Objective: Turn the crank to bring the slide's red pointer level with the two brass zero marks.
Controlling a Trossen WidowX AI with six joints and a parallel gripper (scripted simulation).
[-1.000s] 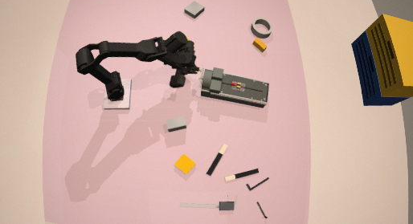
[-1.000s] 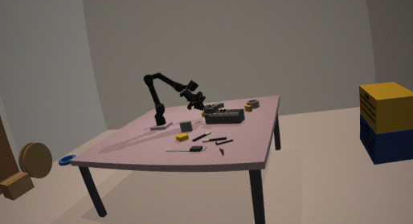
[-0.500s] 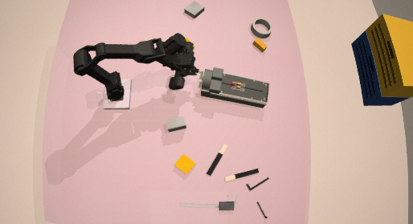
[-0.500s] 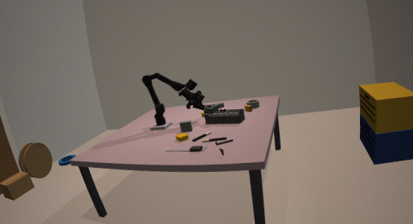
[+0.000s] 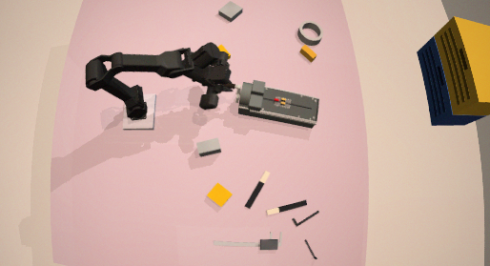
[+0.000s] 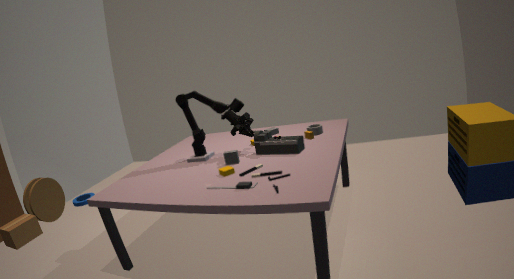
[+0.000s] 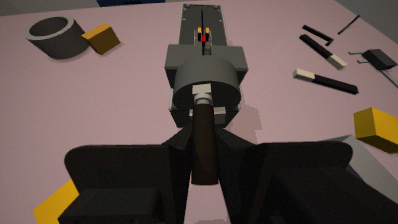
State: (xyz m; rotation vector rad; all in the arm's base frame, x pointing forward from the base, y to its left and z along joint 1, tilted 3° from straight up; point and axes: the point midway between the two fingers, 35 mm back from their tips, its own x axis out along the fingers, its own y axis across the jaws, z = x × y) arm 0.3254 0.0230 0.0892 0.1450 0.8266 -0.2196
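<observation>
Now: gripper tip 14 cm short of the red pointer, 4 cm to the left of it and 1 cm above it. Also, from my gripper tip: orange block (30 cm ahead, 16 cm to the left, 7 cm below); then dark crank handle (2 cm behind, 2 cm above).
</observation>
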